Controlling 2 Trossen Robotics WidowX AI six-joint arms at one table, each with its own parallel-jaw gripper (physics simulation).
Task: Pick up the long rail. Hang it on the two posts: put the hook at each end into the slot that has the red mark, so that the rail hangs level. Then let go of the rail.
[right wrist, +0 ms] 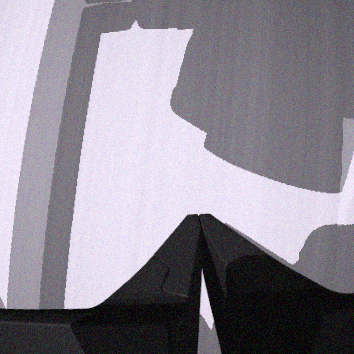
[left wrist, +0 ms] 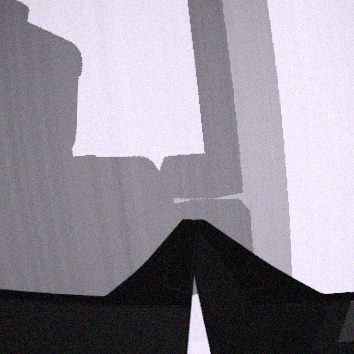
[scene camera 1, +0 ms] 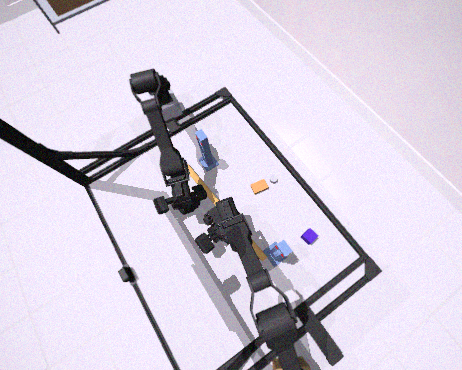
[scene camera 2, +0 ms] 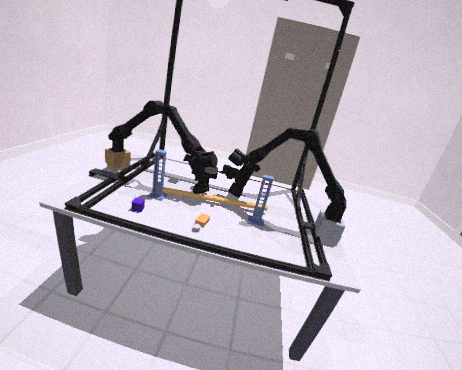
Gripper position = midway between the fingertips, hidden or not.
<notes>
My left gripper (left wrist: 191, 230) is shut and holds nothing. My right gripper (scene camera 1: 210, 230) is shut and holds nothing.
My right gripper is seen too in the right wrist view (right wrist: 198, 224).
</notes>
